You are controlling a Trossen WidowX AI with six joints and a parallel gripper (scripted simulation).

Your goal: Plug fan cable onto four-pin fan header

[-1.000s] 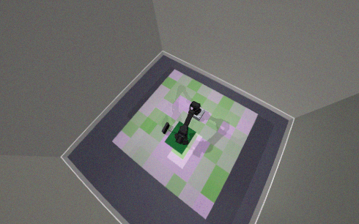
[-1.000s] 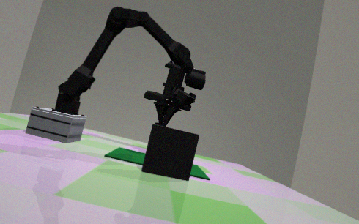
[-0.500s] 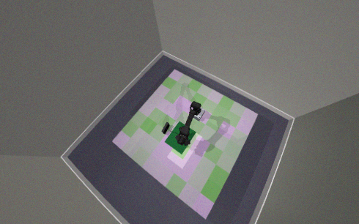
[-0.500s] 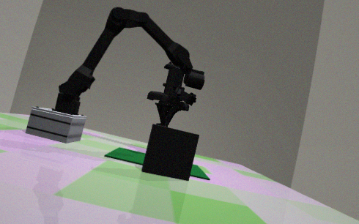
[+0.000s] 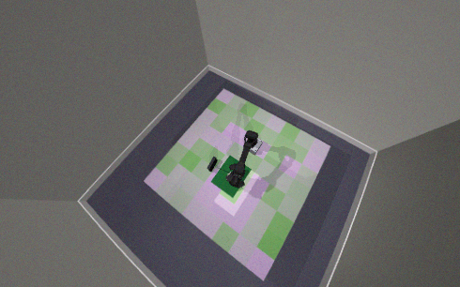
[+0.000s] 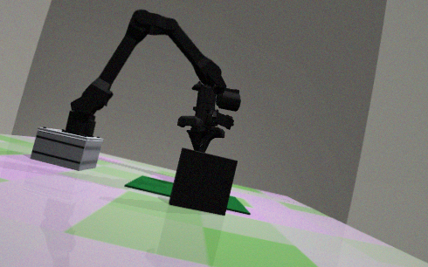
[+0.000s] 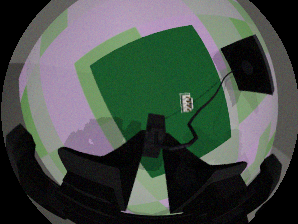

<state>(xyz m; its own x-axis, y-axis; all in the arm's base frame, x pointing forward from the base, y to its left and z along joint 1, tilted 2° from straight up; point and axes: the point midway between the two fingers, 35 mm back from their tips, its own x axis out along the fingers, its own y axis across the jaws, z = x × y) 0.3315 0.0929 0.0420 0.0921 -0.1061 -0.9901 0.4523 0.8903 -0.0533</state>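
The green board is 120 mm below my gripper tip and 50 mm to the right of it. From my gripper tip the other things lie so: black fan (230 mm to the right, 50 mm below, 40 mm ahead); then fan plug (10 mm below, 10 mm behind).
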